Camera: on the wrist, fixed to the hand. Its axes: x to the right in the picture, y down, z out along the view.
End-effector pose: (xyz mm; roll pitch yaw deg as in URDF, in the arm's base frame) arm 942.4 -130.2 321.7 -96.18 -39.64 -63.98
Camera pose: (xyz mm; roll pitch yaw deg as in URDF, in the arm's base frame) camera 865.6 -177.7 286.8 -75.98 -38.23 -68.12
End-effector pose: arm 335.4 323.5 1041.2 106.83 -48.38 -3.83
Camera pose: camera 281.3 397.2 1073.0 121.44 -50.82 0.08
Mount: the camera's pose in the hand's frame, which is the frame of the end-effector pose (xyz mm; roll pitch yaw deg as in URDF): -15.4 42.1 -85.8 17.64 3.09 1.68
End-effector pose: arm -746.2 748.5 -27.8 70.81 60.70 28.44
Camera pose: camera -789.1 833.1 -8.7 94.44 59.95 35.38
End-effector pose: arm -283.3 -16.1 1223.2 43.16 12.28 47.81
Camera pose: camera -364.5 27.5 1193.5 61.52 13.36 51.24
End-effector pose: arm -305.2 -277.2 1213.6 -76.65 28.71 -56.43
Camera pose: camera -390.3 -282.4 1167.7 -60.58 31.02 -59.49
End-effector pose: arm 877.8 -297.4 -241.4 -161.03 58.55 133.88
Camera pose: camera 892.3 -214.8 -193.1 -147.35 56.08 129.23
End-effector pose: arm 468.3 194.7 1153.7 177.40 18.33 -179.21
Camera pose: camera 454.8 232.7 1241.7 -165.46 15.16 179.20
